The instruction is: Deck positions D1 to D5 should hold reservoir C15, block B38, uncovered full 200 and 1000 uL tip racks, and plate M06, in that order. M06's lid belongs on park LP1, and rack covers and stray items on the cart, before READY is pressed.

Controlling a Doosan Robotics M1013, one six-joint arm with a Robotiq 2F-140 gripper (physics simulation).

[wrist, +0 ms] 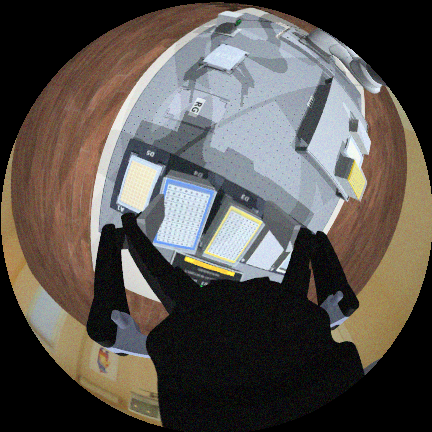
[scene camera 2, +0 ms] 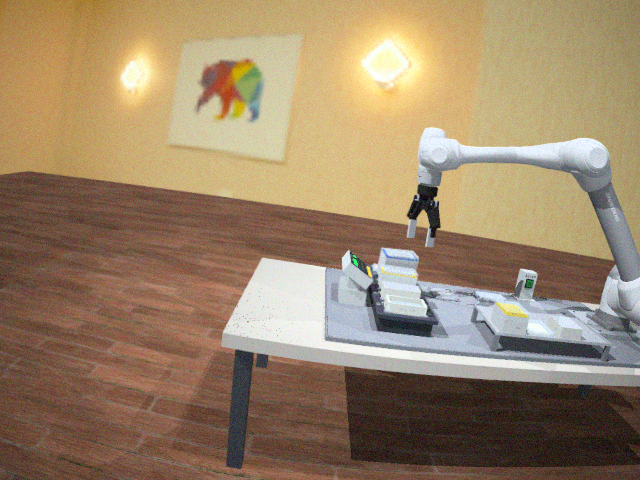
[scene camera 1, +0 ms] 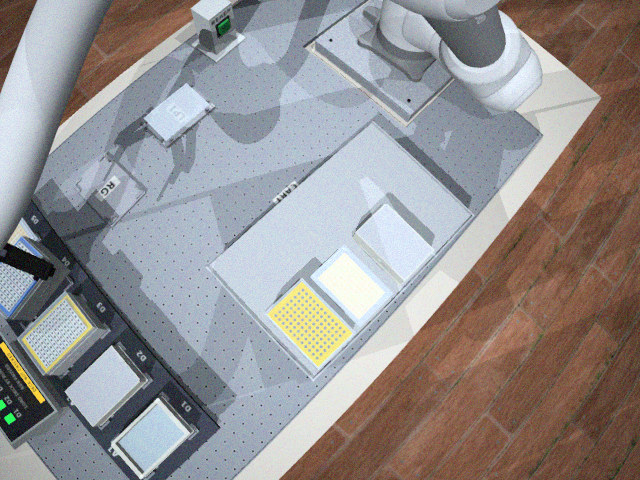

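Seen in the pictures: gripper, between the fingertips: (wrist: 216, 207) (scene camera 2: 419, 242); arm's base, origin of its link: (scene camera 2: 611, 324) (scene camera 1: 406, 42).
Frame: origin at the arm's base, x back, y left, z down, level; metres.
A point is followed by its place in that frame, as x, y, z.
Reservoir C15 (scene camera 1: 152, 436) {-1.010, 0.171, -0.056} (scene camera 2: 405, 305) {-1.023, 0.213, -0.069} sits at D1, and the white block (scene camera 1: 105, 384) {-0.993, 0.052, -0.082} (wrist: 267, 252) {-1.011, 0.046, -0.082} at D2. The yellow-rimmed tip rack (scene camera 1: 57, 333) {-0.985, -0.069, -0.111} (wrist: 234, 234) {-0.977, -0.078, -0.111} stands uncovered at D3, and the blue-rimmed tip rack (scene camera 1: 15, 281) {-0.969, -0.181, -0.147} (scene camera 2: 399, 256) {-0.978, -0.151, -0.142} (wrist: 185, 215) {-0.956, -0.187, -0.148} uncovered at D4. Plate M06 (wrist: 140, 183) {-0.958, -0.311, -0.053} sits at D5 with its wells showing; the arm hides most of it in scene camera 1. A pale, translucent lid (scene camera 1: 178, 114) {-0.506, -0.266, 0.000} (wrist: 226, 57) {-0.516, -0.269, 0.000} appears to lie on LP1, its label faint beneath. My gripper (scene camera 2: 420, 240) {-0.909, -0.158, -0.205} (wrist: 216, 207) {-0.909, -0.158, -0.205} is open and empty, above the racks.
The cart (scene camera 1: 268, 248) {-0.611, 0.102, -0.042} (wrist: 325, 145) {-0.650, 0.105, -0.042} holds a yellow perforated box (scene camera 1: 310, 322) {-0.673, 0.254, -0.112} (scene camera 2: 511, 316) {-0.704, 0.316, -0.099}, a cream-topped plate (scene camera 1: 351, 284) {-0.567, 0.264, -0.058} and a white box (scene camera 1: 395, 242) {-0.461, 0.278, -0.084}. The green READY button (scene camera 1: 223, 26) {-0.297, -0.318, -0.070} (scene camera 2: 529, 283) {-0.296, -0.317, -0.065} is on its post. A status panel (scene camera 1: 23, 392) {-1.113, -0.051, -0.097} shows green lamps. Pad RG (scene camera 1: 121, 193) {-0.718, -0.232, 0.010} lies near D5.
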